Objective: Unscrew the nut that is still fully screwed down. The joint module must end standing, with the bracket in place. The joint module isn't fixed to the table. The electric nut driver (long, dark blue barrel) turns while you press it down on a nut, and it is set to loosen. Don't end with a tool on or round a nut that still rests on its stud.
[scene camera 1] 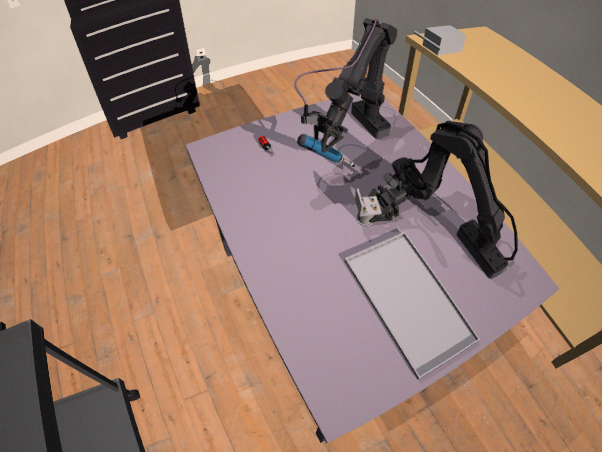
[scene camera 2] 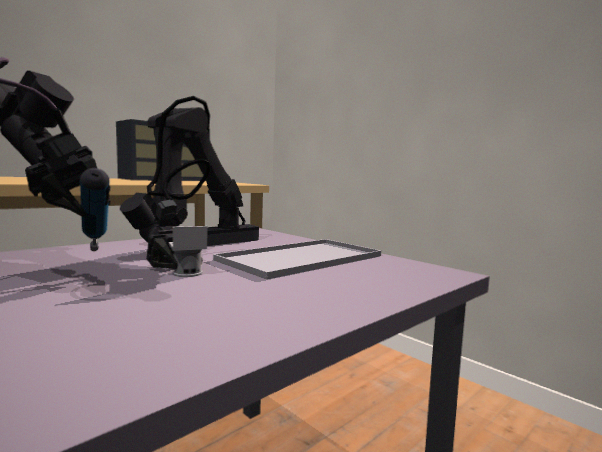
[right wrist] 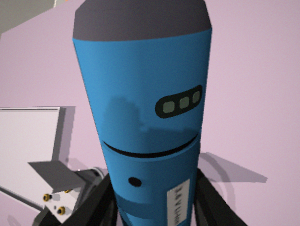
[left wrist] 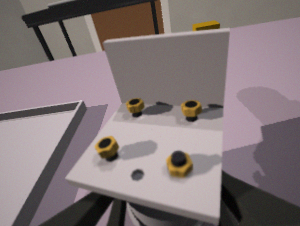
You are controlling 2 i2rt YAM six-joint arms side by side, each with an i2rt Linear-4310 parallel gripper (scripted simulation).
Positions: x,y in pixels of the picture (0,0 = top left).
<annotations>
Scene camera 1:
left gripper: 364,215
shallow tray: 431,329
</annotations>
